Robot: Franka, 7 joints.
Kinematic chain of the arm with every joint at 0, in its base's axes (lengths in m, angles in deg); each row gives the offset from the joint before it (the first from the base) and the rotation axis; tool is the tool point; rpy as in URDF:
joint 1: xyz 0 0 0.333 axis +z
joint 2: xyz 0 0 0 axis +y
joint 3: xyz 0 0 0.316 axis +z
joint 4: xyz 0.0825 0 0 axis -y
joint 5: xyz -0.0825 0 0.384 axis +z
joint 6: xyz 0 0 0 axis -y
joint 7: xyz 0.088 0 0 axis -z
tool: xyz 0 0 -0.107 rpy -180 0 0
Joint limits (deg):
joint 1: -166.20..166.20
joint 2: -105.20..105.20
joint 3: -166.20..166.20
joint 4: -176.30..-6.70
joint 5: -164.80..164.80
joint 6: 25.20..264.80
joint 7: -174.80..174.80
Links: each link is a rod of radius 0.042 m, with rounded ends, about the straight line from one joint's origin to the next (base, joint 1, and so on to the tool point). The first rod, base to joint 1, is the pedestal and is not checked.
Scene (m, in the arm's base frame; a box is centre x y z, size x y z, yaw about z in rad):
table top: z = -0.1
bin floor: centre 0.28 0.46 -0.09 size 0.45 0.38 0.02 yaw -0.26
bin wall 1: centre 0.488 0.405 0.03 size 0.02 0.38 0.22 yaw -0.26
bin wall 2: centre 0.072 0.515 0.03 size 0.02 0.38 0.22 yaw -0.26
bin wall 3: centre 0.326 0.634 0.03 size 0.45 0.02 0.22 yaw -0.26
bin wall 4: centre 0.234 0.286 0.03 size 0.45 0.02 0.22 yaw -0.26
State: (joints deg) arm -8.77 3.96 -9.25 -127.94 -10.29 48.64 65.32
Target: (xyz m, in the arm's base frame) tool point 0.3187 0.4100 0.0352
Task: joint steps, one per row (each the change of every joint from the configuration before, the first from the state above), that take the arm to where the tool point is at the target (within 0.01 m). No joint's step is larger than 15 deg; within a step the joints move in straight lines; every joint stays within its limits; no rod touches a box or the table.
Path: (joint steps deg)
1: 13.40 7.74 10.76 8.32 1.97 7.36 0.00
2: 13.40 7.74 10.77 8.32 1.97 7.36 0.00
3: 13.40 7.74 10.76 8.31 1.97 7.36 0.00
4: 0.79 14.88 -1.82 4.11 -0.67 8.05 0.00
5: 0.79 14.88 -1.83 4.11 -0.67 8.04 0.00

